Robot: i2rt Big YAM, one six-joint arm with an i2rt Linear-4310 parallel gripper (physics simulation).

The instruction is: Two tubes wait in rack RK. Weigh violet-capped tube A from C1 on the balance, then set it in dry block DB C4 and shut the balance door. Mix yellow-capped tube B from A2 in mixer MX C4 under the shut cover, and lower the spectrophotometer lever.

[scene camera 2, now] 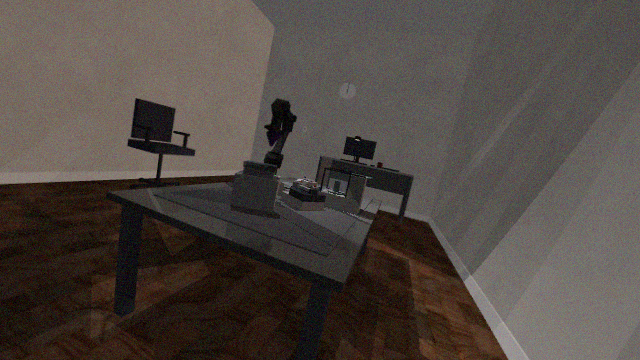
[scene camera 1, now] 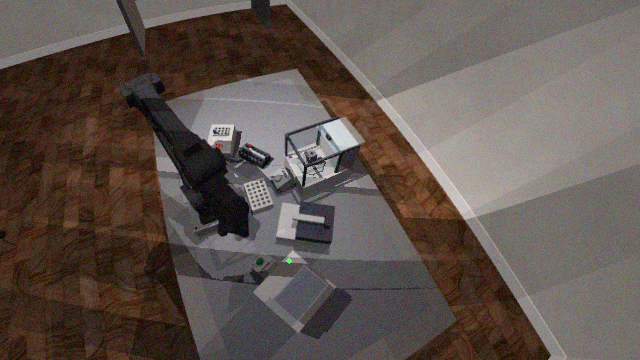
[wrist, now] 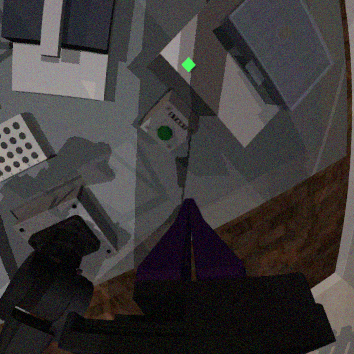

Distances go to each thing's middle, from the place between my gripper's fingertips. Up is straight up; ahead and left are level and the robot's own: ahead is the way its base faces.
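Mixer (scene camera 1: 272, 285): from my hand, 170 mm below, 170 mm to the right, 70 mm ahead. From my hand also: glass-box balance (scene camera 1: 312, 162), 390 mm ahead, 260 mm to the left, 160 mm below; balance door (scene camera 1: 340, 134), 460 mm ahead, 270 mm to the left, 60 mm below. My gripper: 80 mm short of the mixer cover (scene camera 1: 299, 293), 190 mm left of it, 90 mm above it.
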